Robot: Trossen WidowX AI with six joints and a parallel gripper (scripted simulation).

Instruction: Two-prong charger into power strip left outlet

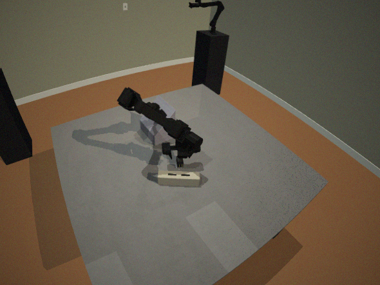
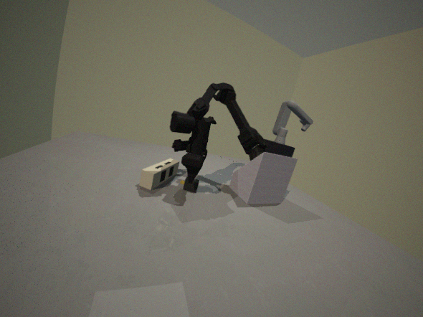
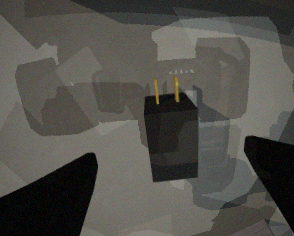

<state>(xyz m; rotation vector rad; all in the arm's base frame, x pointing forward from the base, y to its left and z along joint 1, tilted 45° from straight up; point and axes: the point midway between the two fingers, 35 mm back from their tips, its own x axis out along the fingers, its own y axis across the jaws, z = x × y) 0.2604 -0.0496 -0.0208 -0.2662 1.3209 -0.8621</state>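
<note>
Right now my gripper tip is 1 cm short of the black two-prong charger, 1 cm to the left of it and 3 cm above it.
</note>
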